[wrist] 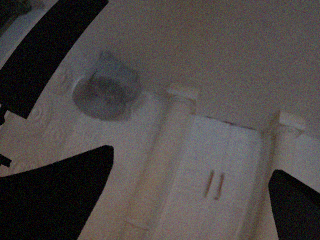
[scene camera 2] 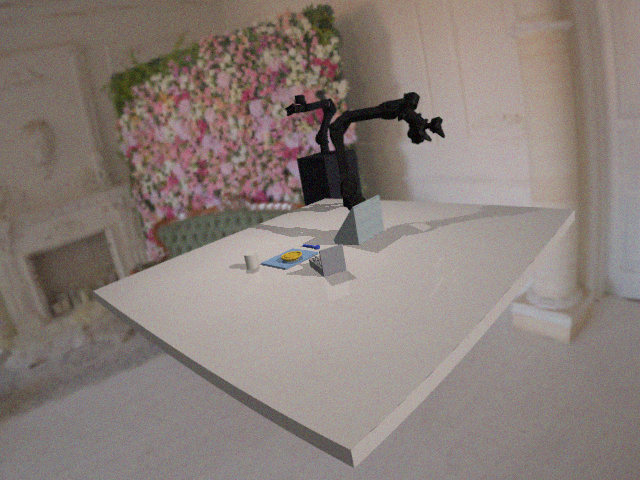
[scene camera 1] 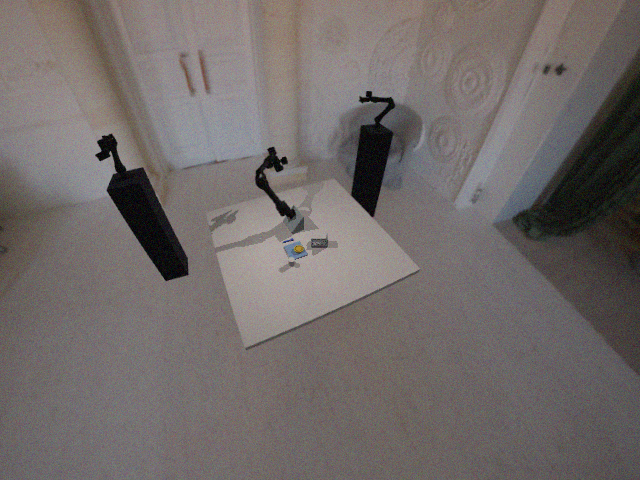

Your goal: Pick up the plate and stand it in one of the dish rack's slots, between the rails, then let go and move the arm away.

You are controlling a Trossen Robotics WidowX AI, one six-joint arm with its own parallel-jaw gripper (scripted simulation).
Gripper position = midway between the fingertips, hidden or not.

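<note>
Wrist view: my gripper [wrist: 196,168], open, holding nothing. Grey dish rack out of frame in the wrist view. Scene camera 2: the rack [scene camera 2: 331,260].
</note>
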